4 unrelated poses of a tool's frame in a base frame.
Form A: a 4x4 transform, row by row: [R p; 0 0 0 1], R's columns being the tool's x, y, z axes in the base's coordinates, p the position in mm. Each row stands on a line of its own.
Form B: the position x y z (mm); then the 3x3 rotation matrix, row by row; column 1 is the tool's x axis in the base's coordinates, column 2 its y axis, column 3 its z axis. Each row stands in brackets. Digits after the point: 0 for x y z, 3 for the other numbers.
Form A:
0.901 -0.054 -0.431 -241
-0.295 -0.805 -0.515 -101
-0.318 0.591 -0.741 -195
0 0 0 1
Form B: [-241 -101 -195], [[0.901 -0.054 -0.431], [-0.295 -0.805 -0.515], [-0.318 0.591 -0.741]]
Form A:
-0.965 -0.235 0.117 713
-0.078 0.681 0.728 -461
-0.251 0.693 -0.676 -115
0 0 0 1
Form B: [713 -461 -115], [[-0.965 -0.235 0.117], [-0.078 0.681 0.728], [-0.251 0.693 -0.676]]
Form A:
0.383 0.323 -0.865 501
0.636 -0.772 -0.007 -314
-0.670 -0.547 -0.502 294
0 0 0 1
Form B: [501 -314 294], [[0.383 0.323 -0.865], [0.636 -0.772 -0.007], [-0.670 -0.547 -0.502]]
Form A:
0.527 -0.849 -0.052 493
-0.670 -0.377 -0.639 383
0.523 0.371 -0.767 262
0 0 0 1
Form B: [493 383 262], [[0.527 -0.849 -0.052], [-0.670 -0.377 -0.639], [0.523 0.371 -0.767]]
